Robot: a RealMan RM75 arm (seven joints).
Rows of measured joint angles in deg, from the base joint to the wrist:
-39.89 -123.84 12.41 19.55 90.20 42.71 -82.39
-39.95 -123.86 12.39 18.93 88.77 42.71 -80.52
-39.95 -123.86 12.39 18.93 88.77 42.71 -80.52
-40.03 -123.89 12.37 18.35 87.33 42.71 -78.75
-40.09 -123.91 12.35 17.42 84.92 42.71 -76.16
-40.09 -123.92 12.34 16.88 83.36 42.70 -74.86
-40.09 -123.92 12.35 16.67 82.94 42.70 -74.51
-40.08 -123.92 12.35 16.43 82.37 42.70 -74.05
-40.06 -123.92 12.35 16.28 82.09 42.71 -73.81
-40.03 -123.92 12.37 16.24 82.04 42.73 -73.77
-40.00 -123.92 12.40 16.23 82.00 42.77 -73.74
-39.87 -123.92 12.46 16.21 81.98 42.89 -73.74
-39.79 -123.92 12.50 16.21 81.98 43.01 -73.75
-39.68 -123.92 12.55 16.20 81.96 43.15 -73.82
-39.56 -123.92 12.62 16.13 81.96 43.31 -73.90
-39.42 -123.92 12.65 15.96 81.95 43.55 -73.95
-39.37 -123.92 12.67 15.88 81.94 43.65 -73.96
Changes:
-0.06 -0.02 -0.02 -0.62 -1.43 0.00 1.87
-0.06 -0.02 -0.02 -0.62 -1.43 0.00 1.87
-0.14 -0.05 -0.04 -1.20 -2.87 0.00 3.64
-0.20 -0.07 -0.06 -2.13 -5.28 0.00 6.23
-0.20 -0.08 -0.07 -2.67 -6.84 -0.01 7.53
-0.20 -0.08 -0.06 -2.88 -7.26 -0.01 7.88
-0.19 -0.08 -0.06 -3.12 -7.83 -0.01 8.34
-0.17 -0.08 -0.06 -3.27 -8.11 0.00 8.58
-0.14 -0.08 -0.04 -3.31 -8.16 0.02 8.62
-0.11 -0.08 -0.01 -3.32 -8.20 0.06 8.65
0.02 -0.08 0.05 -3.34 -8.22 0.18 8.65
0.10 -0.08 0.09 -3.34 -8.22 0.30 8.64
0.21 -0.08 0.14 -3.35 -8.24 0.44 8.57
0.33 -0.08 0.21 -3.42 -8.24 0.60 8.49
0.47 -0.08 0.24 -3.59 -8.25 0.84 8.44
0.52 -0.08 0.26 -3.67 -8.26 0.94 8.43

